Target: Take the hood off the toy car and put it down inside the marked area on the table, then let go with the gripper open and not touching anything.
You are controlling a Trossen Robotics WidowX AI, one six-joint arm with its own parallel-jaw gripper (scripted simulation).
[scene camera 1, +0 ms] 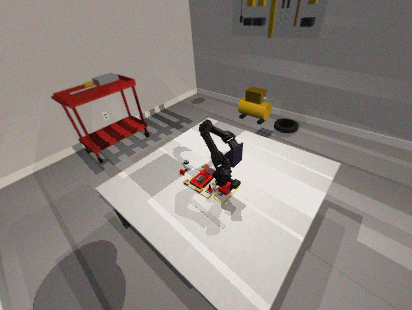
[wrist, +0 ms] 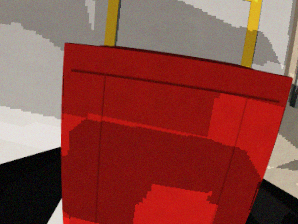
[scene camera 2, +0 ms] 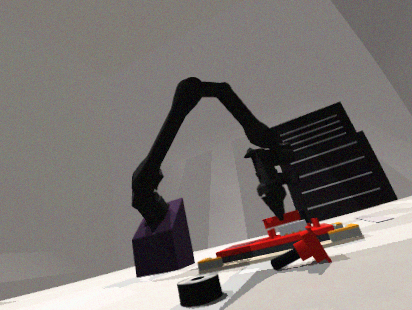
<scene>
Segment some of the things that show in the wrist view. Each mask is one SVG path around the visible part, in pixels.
My gripper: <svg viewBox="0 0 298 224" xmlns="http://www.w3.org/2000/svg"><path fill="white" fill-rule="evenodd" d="M262 179L246 224L298 224L298 198L291 196L290 193L286 193L286 190L279 189L277 185L274 186L270 181ZM61 147L49 149L49 151L43 153L35 153L35 155L24 157L24 159L20 157L20 159L0 164L0 224L47 224L51 220L52 214L55 213L55 209L59 206L57 204L63 198L61 196Z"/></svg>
A red hood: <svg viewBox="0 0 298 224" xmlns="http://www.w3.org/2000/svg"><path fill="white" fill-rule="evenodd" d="M65 43L63 96L61 96L61 196L63 196L63 224L246 224L251 206L253 206L259 186L261 186L263 175L265 175L267 164L269 164L271 153L273 153L275 139L277 139L279 127L282 124L283 112L285 112L287 99L289 99L293 77L277 75L277 73L254 71L254 69L246 67L246 65L201 59L201 57L178 55L178 53L154 51L154 49L118 47L118 45Z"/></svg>
</scene>
